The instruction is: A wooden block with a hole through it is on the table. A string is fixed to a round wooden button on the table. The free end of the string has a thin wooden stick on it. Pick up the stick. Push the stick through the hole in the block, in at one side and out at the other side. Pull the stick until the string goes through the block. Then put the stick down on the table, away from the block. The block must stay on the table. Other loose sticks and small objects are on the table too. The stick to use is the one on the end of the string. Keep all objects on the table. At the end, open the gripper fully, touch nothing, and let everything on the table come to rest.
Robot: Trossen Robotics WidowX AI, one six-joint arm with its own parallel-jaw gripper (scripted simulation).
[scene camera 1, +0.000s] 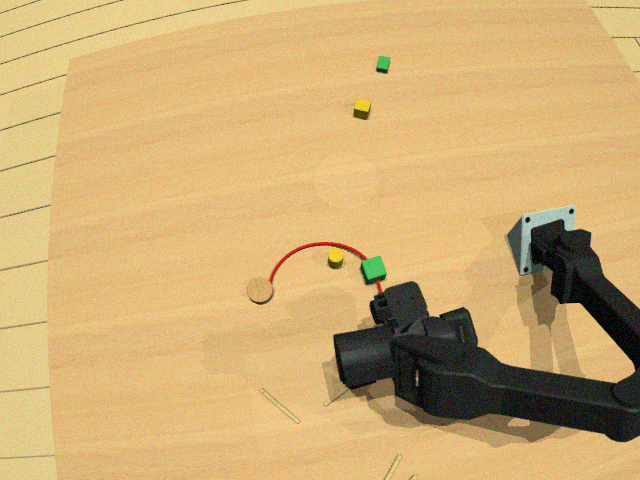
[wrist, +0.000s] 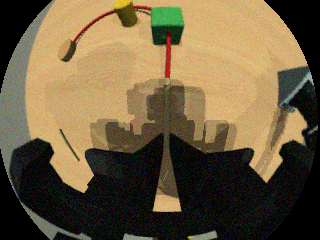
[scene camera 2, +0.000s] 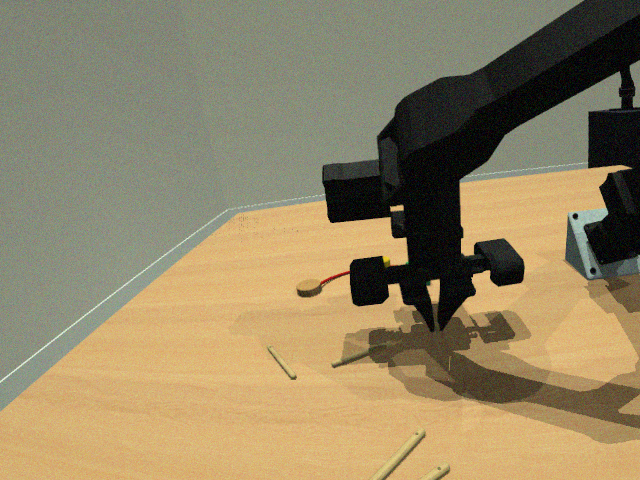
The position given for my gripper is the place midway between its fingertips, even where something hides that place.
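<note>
You'd see my gripper (scene camera 2: pixel 435 329) in that camera, and it's visible elsewhere too: my gripper (scene camera 1: pixel 397 351), and from the wrist, the gripper (wrist: pixel 166 136). I can also see a green block (wrist: pixel 160 24).
</note>
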